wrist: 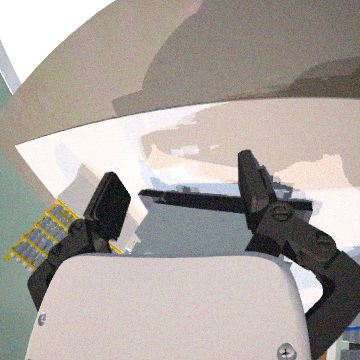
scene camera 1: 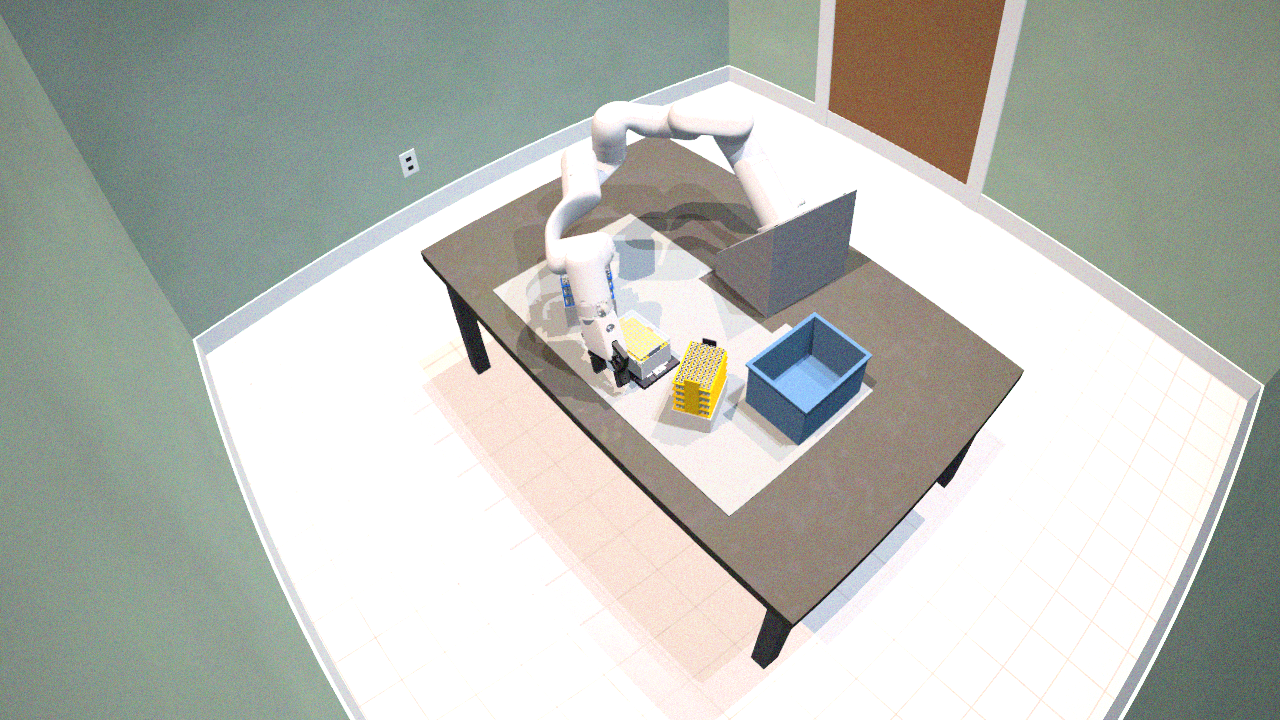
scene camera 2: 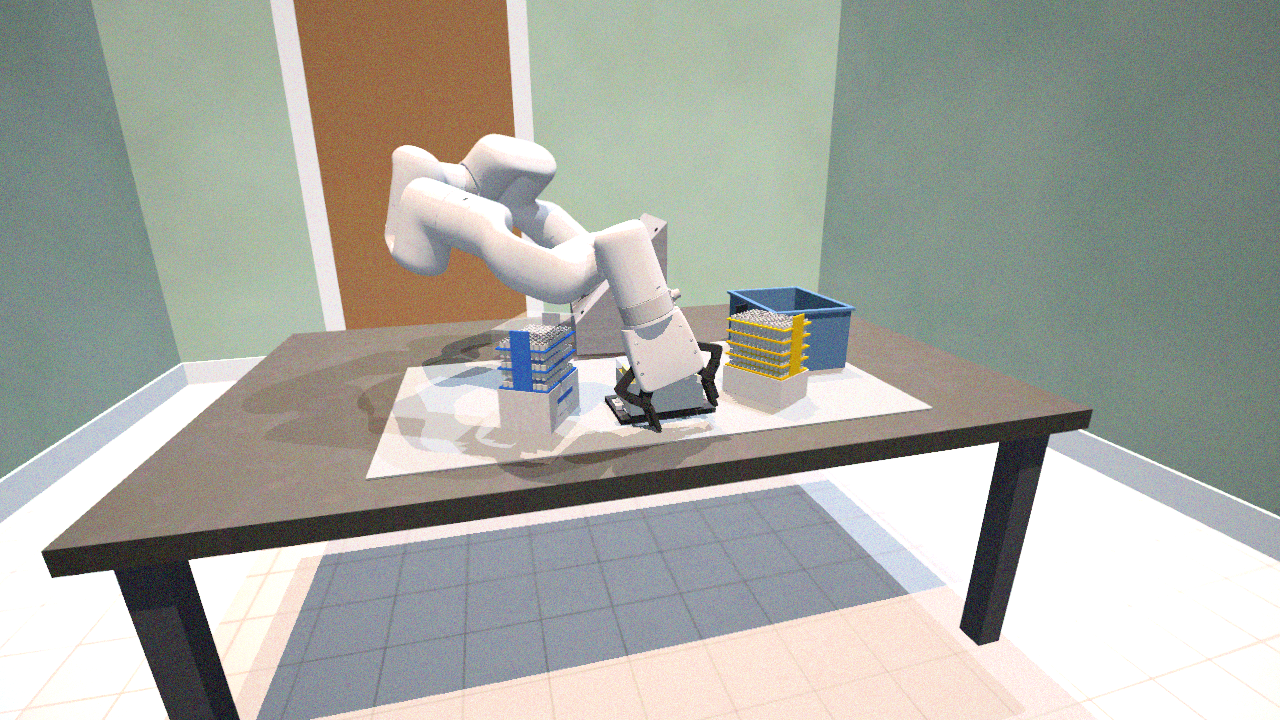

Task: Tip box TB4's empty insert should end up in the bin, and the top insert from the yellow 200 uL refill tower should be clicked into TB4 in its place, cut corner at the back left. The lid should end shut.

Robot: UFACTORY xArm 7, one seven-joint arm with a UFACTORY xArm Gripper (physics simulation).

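Tip box TB4, taken to be the grey-white box [scene camera 1: 656, 360] [scene camera 2: 687, 392] [wrist: 185, 232], stands on a black base [scene camera 1: 657, 374] [scene camera 2: 666, 414] [wrist: 200, 199]. A yellow insert [scene camera 1: 642, 335] shows in its top in scene camera 1; whether it holds tips is too small to tell. The lid's state is unclear. My gripper [scene camera 1: 610, 371] [scene camera 2: 685, 415] [wrist: 176, 176] is open and empty, low at the box's table-edge side, with its fingers spread along that side. The yellow refill tower [scene camera 1: 699, 380] [scene camera 2: 766, 347] [wrist: 41, 235] holds several stacked inserts beside the box. The blue bin [scene camera 1: 776, 410] [scene camera 2: 830, 333] stands beyond the tower.
A blue refill tower [scene camera 1: 566, 291] [scene camera 2: 537, 362] stands on the other side of the box, partly behind my arm in scene camera 1. A tall grey panel [scene camera 1: 810, 259] [scene camera 2: 595, 329] stands by the arm's base. A pale mat [scene camera 1: 726, 479] [scene camera 2: 429, 447] lies under the towers and box.
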